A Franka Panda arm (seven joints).
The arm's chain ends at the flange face. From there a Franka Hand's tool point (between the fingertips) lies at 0.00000 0.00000 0.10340 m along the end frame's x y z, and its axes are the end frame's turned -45 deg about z.
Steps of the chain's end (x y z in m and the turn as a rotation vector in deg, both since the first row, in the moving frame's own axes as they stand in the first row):
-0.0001, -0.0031, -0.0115, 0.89, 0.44, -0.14
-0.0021, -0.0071, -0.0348, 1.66, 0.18, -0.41
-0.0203, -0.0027, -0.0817, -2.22, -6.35, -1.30
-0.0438, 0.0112, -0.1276, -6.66, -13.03, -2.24
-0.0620, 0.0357, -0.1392, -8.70, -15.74, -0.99
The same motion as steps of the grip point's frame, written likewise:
0.0038, -0.0028, -0.0115, 0.32, 0.94, -0.14
0.0059, -0.0084, -0.0348, 1.05, 1.30, -0.41
-0.0234, -0.0214, -0.0824, 2.92, -6.06, -1.30
-0.0639, -0.0306, -0.1310, 4.50, -13.92, -2.24
-0.0998, -0.0272, -0.1443, 4.98, -17.28, -0.99

